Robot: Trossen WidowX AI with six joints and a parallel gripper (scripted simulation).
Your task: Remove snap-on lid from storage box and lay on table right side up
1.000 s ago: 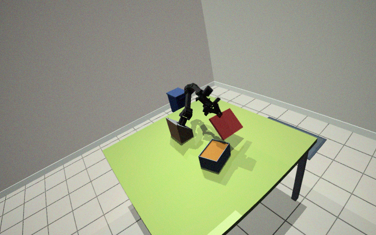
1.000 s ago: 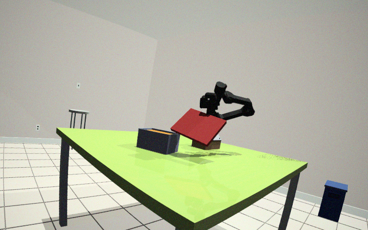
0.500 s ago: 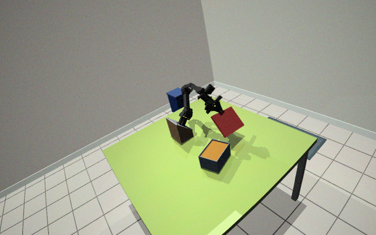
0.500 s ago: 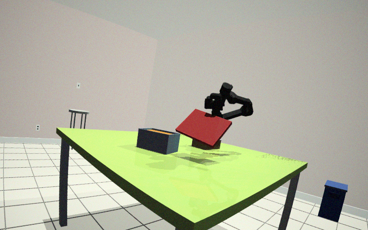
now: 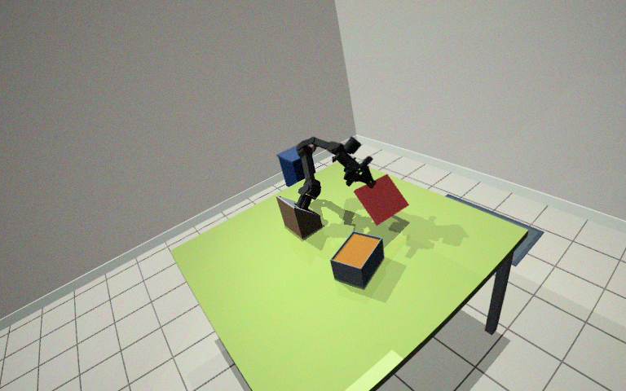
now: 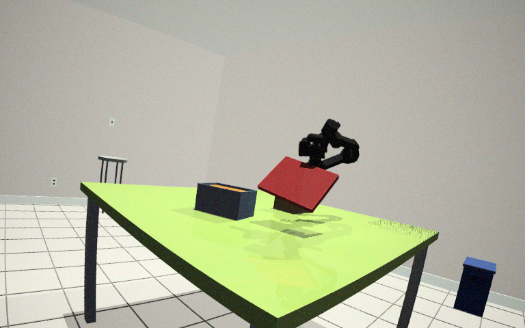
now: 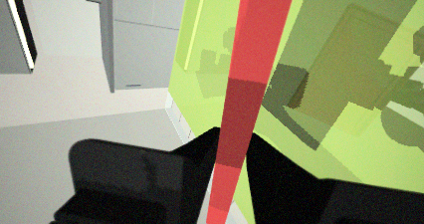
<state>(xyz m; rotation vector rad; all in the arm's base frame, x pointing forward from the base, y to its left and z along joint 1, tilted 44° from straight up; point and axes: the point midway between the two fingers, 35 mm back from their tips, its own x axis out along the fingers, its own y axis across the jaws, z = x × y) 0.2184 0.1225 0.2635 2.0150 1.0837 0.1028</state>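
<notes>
Right now the red lid is 6 cm ahead of my gripper tip and 5 cm below it. Round my gripper tip: storage box 25 cm to the right, 19 cm ahead, 18 cm below.
</notes>
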